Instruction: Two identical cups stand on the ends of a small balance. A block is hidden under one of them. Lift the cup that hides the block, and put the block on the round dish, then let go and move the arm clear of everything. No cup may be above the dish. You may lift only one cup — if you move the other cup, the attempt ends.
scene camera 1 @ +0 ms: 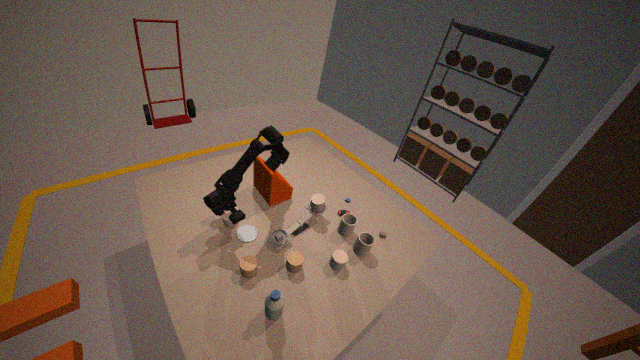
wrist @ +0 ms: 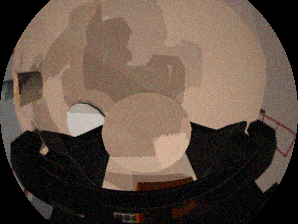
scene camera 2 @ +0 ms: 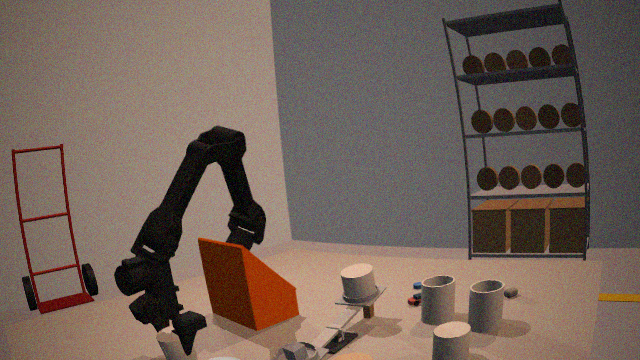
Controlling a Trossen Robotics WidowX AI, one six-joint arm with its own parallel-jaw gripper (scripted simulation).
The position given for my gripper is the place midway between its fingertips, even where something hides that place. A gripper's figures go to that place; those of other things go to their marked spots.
Labels:
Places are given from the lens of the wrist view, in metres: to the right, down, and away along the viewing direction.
my gripper (wrist: 145,122): 0.00, 0.01, 0.10
cup (wrist: 146,132): 0.00, 0.01, 0.06
round dish (wrist: 82,117): -0.11, 0.01, 0.11
The marked spots on the cup and the round dish are 0.12 m apart.

